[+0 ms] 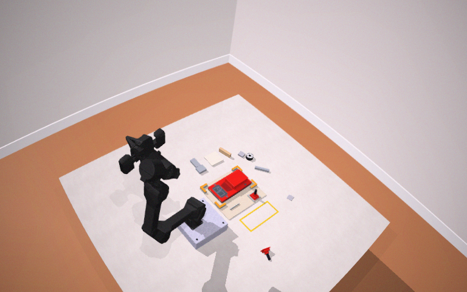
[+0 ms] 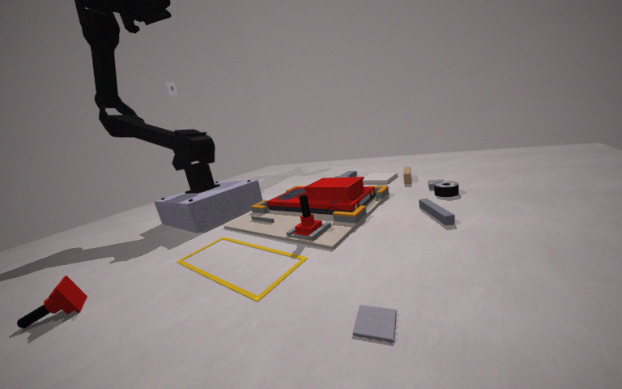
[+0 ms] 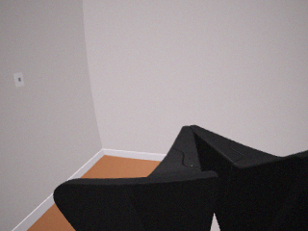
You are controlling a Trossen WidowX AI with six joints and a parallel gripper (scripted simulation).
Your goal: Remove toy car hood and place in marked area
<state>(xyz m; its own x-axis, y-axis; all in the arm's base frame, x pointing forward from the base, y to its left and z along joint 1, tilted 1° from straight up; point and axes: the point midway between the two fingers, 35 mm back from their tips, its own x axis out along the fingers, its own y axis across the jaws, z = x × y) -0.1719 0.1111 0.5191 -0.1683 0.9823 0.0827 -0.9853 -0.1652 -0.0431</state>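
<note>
The red car hood is 54 cm below my gripper tip, 52 cm ahead of it and 8 cm to the right of it. From my gripper tip the other things lie so: wooden block (62 cm ahead, 56 cm below, 10 cm to the left); black wheel (71 cm ahead, 57 cm below).
</note>
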